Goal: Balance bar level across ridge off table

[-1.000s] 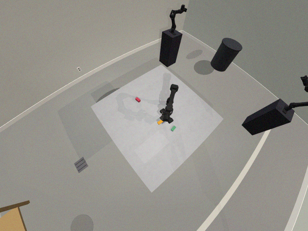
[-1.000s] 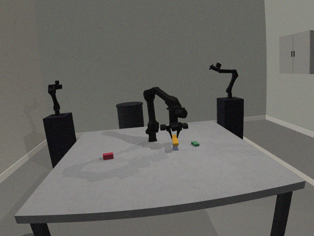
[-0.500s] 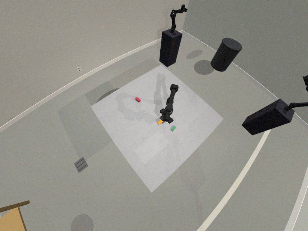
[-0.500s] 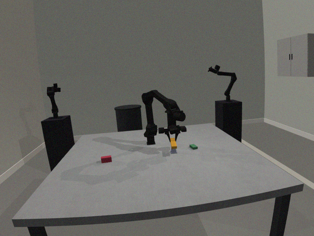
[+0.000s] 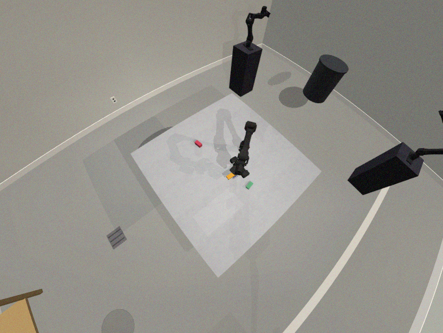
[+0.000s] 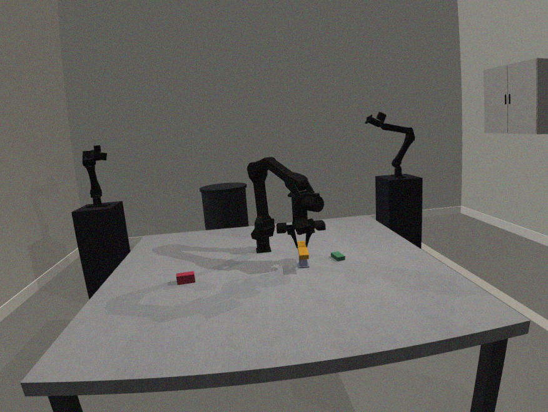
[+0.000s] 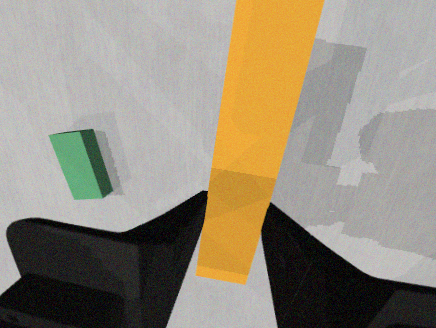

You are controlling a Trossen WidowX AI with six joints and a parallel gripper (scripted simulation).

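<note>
The orange bar is 3 cm ahead of my gripper tip. The rest, counted from my gripper tip: red block: 8 cm ahead, 45 cm to the right, 5 cm below; green block: 1 cm behind, 15 cm to the left, 6 cm below.
</note>
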